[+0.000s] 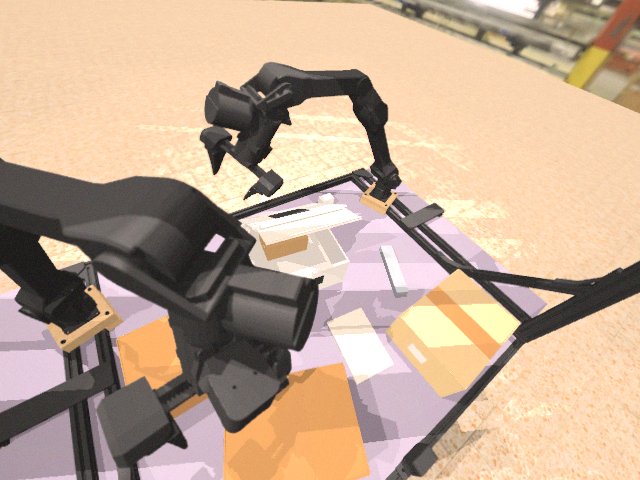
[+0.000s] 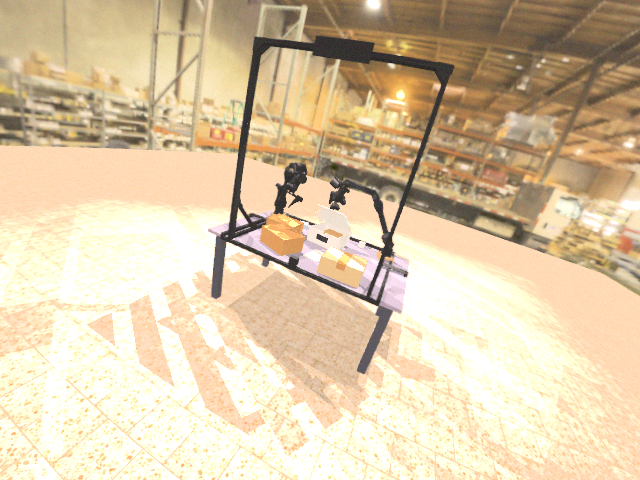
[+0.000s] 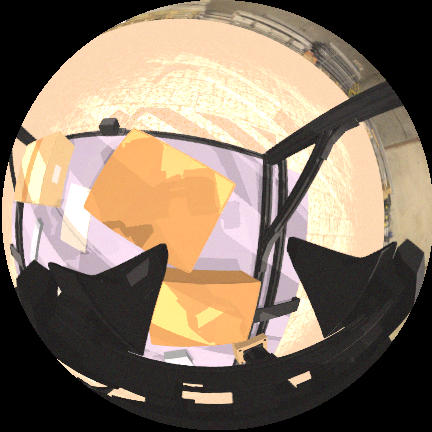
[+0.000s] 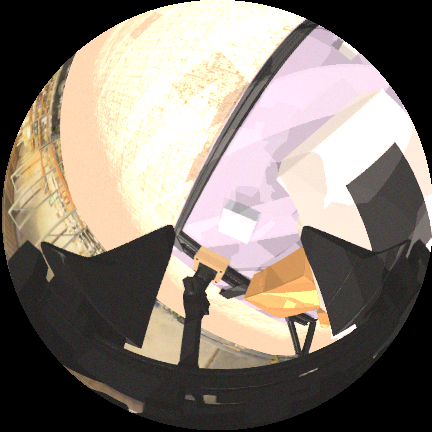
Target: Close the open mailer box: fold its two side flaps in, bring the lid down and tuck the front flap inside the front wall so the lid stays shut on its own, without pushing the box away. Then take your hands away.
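Frame: origin at the left arm's base, x left, y back, z up, level; centimetres.
Seen in the pictures: left gripper, fingertip midpoint: (image 2: 281,204) (image 3: 228,247); right gripper, fingertip midpoint: (image 1: 229,187) (image 2: 329,208) (image 4: 241,232); left arm's base at its link origin: (image 1: 77,314) (image 2: 278,213) (image 3: 252,351) (image 4: 206,270); right arm's base at its link origin: (image 1: 380,194).
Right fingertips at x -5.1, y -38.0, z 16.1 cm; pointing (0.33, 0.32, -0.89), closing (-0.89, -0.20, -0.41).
Offsets run from my right fingertips to a thing's top centre.
The white mailer box @(dx -15.6, dy -5.3, dz -10.9 cm) (image 1: 338,268) (image 2: 338,241) stands open on the table. Its lid (image 1: 310,222) (image 2: 336,221) (image 4: 360,145) is raised and leans over the back of the box, with a dark patch on its outer face. A brown block @(dx -9.9, dy -8.0, dz -14.4 cm) (image 1: 285,246) (image 2: 333,233) shows inside. The state of the side flaps is hard to tell. My right gripper (image 1: 232,184) (image 2: 334,206) (image 4: 241,232) is open and empty, above and behind the raised lid. My left gripper (image 1: 206,436) (image 2: 295,201) (image 3: 228,247) is open and empty, high above the orange boxes, apart from the mailer box.
Two orange boxes @(dx -42.9, dy +23.1, dz -10.7 cm) (image 1: 315,439) @(dx -19.1, dy +26.8, dz -11.3 cm) (image 1: 147,351) lie left of the mailer box. A taped tan box @(dx -58.3, dy -15.8, dz -10.6 cm) (image 1: 429,361) (image 2: 336,271) stands at the right. A white sheet @(dx -43.4, dy +0.2, dz -20.2 cm) (image 1: 364,351), a pale bar @(dx -39.0, dy -24.1, dz -18.9 cm) (image 1: 393,271) and a small white block @(dx -7.8, dy -30.8, dz -16.8 cm) (image 1: 326,198) lie around it.
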